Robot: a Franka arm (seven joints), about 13 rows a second.
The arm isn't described. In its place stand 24 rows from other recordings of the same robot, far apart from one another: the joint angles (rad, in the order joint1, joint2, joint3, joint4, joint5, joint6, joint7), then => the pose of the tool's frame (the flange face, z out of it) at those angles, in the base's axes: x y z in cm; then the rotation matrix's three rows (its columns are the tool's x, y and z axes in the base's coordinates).
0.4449 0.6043 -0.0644 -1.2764 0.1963 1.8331 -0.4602 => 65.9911 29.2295 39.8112; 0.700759 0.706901 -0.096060; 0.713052 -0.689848 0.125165; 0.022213 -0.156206 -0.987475
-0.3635 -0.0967 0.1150 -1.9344 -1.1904 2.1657 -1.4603 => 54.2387 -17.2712 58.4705; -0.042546 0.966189 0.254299; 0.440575 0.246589 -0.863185; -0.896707 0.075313 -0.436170
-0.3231 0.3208 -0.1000 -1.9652 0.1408 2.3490 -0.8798 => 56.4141 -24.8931 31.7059; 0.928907 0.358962 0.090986; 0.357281 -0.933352 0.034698; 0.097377 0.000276 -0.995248
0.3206 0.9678 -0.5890 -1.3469 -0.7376 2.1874 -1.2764 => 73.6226 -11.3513 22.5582; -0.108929 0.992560 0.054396; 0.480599 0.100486 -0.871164; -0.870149 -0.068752 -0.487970
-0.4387 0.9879 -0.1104 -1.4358 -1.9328 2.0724 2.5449 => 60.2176 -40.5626 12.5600; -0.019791 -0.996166 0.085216; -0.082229 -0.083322 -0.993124; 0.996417 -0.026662 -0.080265
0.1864 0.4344 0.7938 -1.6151 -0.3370 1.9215 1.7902 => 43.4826 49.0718 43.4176; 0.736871 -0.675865 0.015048; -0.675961 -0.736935 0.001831; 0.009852 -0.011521 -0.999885
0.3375 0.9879 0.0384 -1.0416 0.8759 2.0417 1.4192 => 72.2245 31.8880 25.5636; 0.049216 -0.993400 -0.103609; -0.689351 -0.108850 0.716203; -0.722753 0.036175 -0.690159
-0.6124 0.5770 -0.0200 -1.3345 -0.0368 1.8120 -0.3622 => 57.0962 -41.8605 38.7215; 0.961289 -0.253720 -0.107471; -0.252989 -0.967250 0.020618; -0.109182 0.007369 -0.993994
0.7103 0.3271 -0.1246 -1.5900 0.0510 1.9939 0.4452 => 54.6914 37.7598 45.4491; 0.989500 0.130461 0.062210; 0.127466 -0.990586 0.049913; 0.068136 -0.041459 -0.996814
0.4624 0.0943 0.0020 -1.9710 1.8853 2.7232 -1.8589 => 55.3224 23.7815 45.6767; 0.352456 0.718706 0.599364; 0.120769 -0.670039 0.732436; 0.928003 -0.185766 -0.322957
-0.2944 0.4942 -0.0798 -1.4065 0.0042 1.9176 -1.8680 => 65.7328 -24.7057 42.1074; 0.068568 0.997634 0.004957; 0.996934 -0.068331 -0.038133; -0.037704 0.007557 -0.999260
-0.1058 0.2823 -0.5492 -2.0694 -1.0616 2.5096 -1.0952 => 48.5736 -35.1523 33.0007; 0.228003 0.972527 -0.046961; 0.649132 -0.187779 -0.737134; -0.725702 0.137585 -0.674113
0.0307 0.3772 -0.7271 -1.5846 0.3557 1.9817 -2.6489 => 55.7227 -35.8992 47.4346; -0.298920 0.942659 0.148464; 0.952460 0.304317 -0.014529; -0.058875 0.137063 -0.988811
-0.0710 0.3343 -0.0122 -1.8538 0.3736 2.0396 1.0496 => 61.5503 -3.0510 33.3661; 0.225797 -0.970424 -0.085401; -0.912599 -0.241383 0.329995; -0.340849 0.003425 -0.940112
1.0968 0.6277 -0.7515 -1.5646 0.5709 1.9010 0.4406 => 58.8297 33.5674 34.2077; 0.962254 -0.240486 -0.127414; -0.232049 -0.969605 0.077591; -0.142201 -0.045096 -0.988810
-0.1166 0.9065 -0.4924 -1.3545 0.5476 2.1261 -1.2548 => 65.5823 -33.0475 21.4404; 0.872752 0.487064 0.032748; 0.484158 -0.872217 0.069484; 0.062407 -0.044787 -0.997045
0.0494 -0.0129 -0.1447 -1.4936 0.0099 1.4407 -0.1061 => 53.4747 -5.0545 65.6255; 0.999178 0.011627 -0.038836; 0.012235 -0.999806 0.015440; -0.038649 -0.015902 -0.999126
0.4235 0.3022 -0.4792 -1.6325 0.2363 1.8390 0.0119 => 63.6359 1.2192 45.4550; 0.990871 -0.124689 -0.051250; -0.119632 -0.988538 0.092088; -0.062145 -0.085116 -0.994431
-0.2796 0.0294 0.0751 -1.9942 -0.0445 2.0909 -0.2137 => 55.5816 -11.7794 45.1875; 0.997860 0.028397 0.058902; 0.031325 -0.998288 -0.049397; 0.057399 0.051137 -0.997041
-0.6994 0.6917 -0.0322 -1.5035 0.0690 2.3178 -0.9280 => 54.3310 -48.0553 27.0963; 0.981278 0.156269 0.112580; 0.163616 -0.984745 -0.059228; 0.101607 0.076539 -0.991876
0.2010 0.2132 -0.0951 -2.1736 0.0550 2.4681 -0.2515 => 56.3879 6.0425 30.2239; 0.946216 0.313282 0.080807; 0.312446 -0.949654 0.023118; 0.083981 0.003373 -0.996462
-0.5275 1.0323 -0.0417 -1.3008 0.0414 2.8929 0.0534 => 66.0944 -41.3709 17.5229; 0.681066 -0.583079 0.442908; -0.503761 -0.812102 -0.294475; 0.531389 -0.022563 -0.846827
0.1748 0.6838 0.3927 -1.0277 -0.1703 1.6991 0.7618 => 67.5436 29.9812 46.7265; 0.966216 -0.257509 -0.010746; -0.255890 -0.963450 0.079273; -0.030766 -0.073845 -0.996795
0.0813 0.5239 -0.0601 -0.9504 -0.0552 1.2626 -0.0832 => 66.6857 1.9296 56.2183; 0.972690 0.104976 -0.207014; 0.088358 -0.992196 -0.087978; -0.214634 0.067284 -0.974374
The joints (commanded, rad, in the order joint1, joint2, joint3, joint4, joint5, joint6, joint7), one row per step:
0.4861 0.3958 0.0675 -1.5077 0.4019 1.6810 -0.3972
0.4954 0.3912 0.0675 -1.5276 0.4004 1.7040 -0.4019
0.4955 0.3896 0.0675 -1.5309 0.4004 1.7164 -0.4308
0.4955 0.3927 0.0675 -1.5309 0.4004 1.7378 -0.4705
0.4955 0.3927 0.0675 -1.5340 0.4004 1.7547 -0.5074
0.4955 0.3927 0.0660 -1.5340 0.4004 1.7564 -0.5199
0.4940 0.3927 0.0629 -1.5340 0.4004 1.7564 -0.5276
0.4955 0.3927 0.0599 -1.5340 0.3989 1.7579 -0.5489
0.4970 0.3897 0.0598 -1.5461 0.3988 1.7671 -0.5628
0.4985 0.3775 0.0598 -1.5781 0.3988 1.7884 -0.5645
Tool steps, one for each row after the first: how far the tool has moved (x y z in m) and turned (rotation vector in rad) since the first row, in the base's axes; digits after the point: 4 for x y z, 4 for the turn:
-0.0039 0.0038 -0.0049 0.0008 -0.0085 0.0055
-0.0030 0.0039 -0.0047 0.0151 -0.0248 0.0266
-0.0001 0.0046 -0.0055 0.0357 -0.0505 0.0539
0.0015 0.0048 -0.0059 0.0530 -0.0719 0.0806
0.0022 0.0041 -0.0058 0.0574 -0.0769 0.0898
0.0038 0.0019 -0.0059 0.0590 -0.0796 0.0924
0.0044 0.0012 -0.0059 0.0647 -0.0876 0.1103
0.0030 0.0011 -0.0090 0.0678 -0.0914 0.1211
-0.0009 -0.0008 -0.0145 0.0647 -0.0934 0.1169

